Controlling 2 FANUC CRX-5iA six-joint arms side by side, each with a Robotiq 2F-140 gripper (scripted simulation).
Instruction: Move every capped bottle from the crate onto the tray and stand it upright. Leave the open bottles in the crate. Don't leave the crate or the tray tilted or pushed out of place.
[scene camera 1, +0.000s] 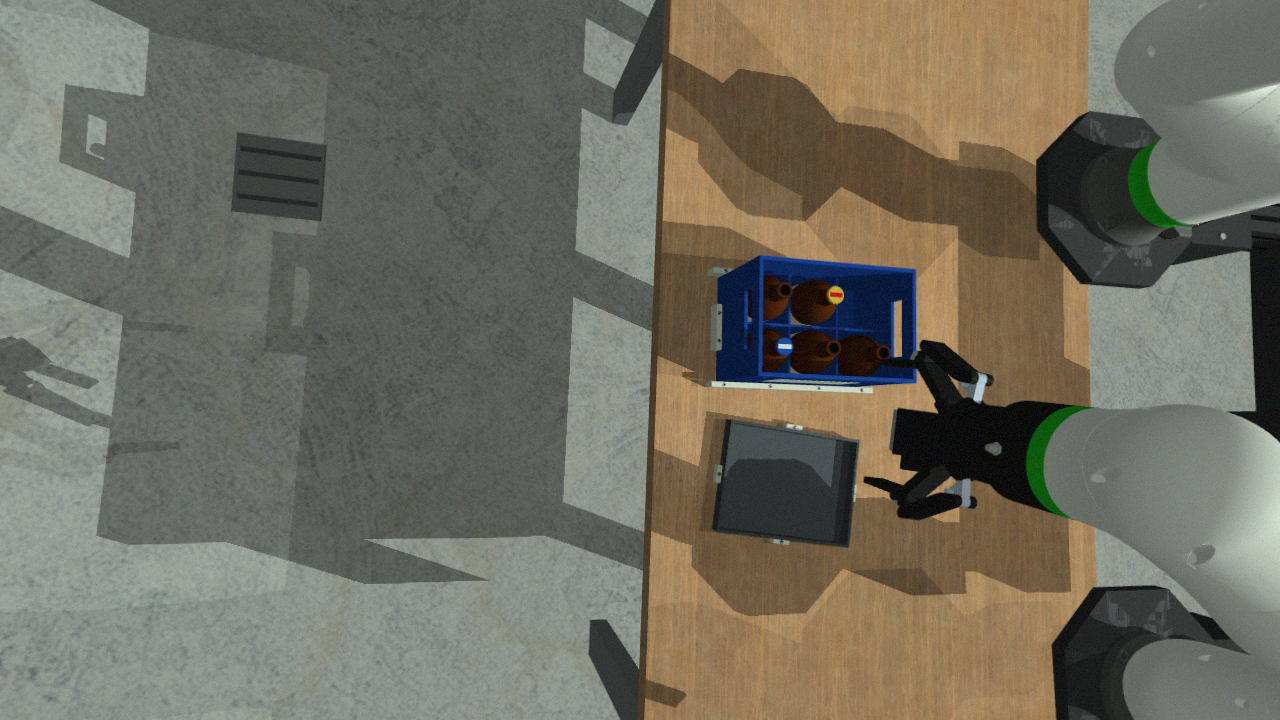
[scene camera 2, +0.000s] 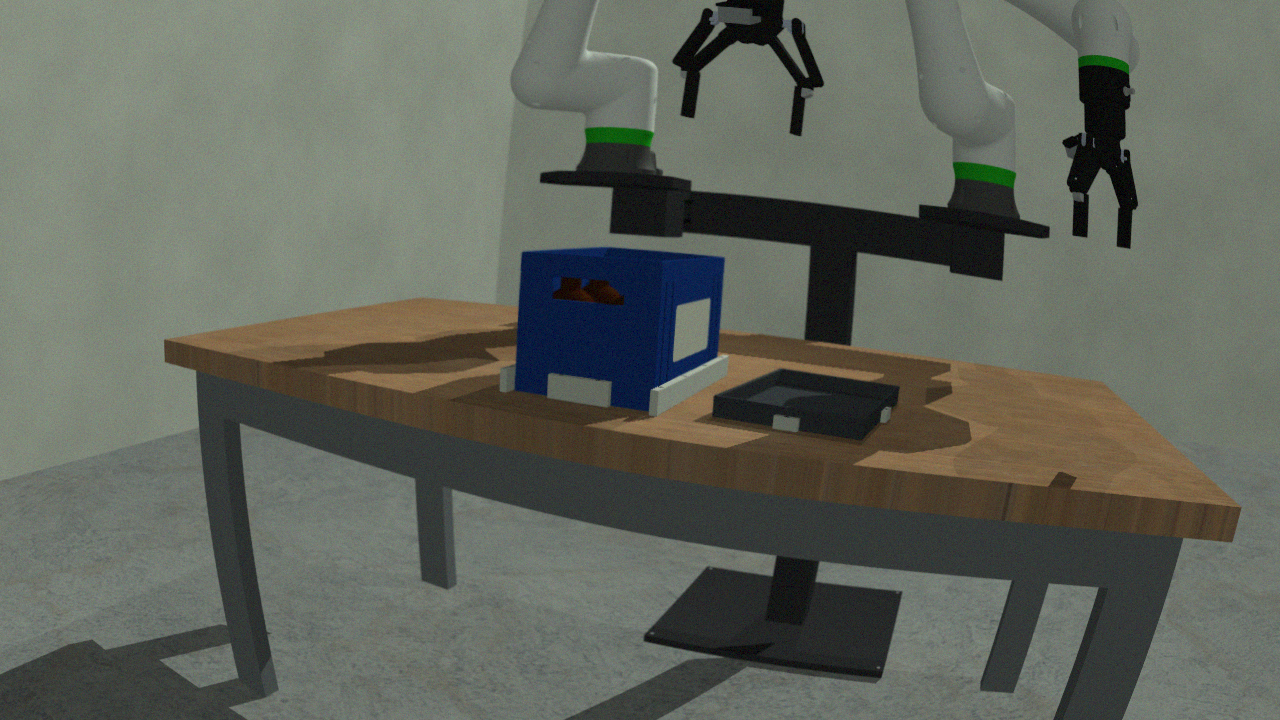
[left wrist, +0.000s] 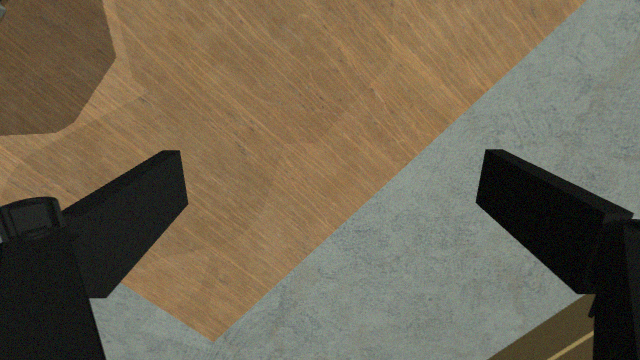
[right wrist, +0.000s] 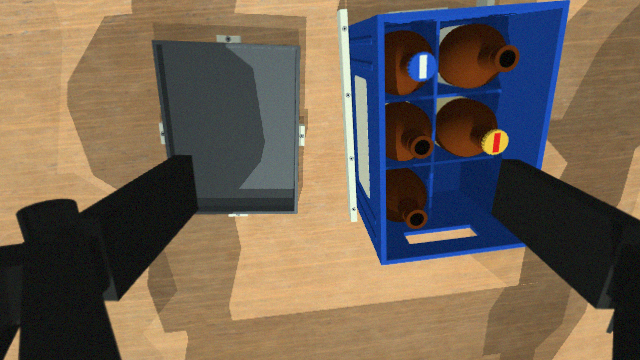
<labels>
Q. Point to a blue crate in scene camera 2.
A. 669, 325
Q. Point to a brown bottle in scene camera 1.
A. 776, 293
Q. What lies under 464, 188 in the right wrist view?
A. A blue crate.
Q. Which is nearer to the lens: the yellow-capped bottle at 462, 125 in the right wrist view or the blue-capped bottle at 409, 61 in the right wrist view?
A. The blue-capped bottle.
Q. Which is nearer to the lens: the brown bottle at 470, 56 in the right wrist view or the dark tray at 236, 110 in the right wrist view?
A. The brown bottle.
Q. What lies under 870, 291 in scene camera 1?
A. A blue crate.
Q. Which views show my right gripper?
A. Scene camera 1, scene camera 2 and the right wrist view only.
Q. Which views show my left gripper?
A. Scene camera 2 and the left wrist view only.
</labels>
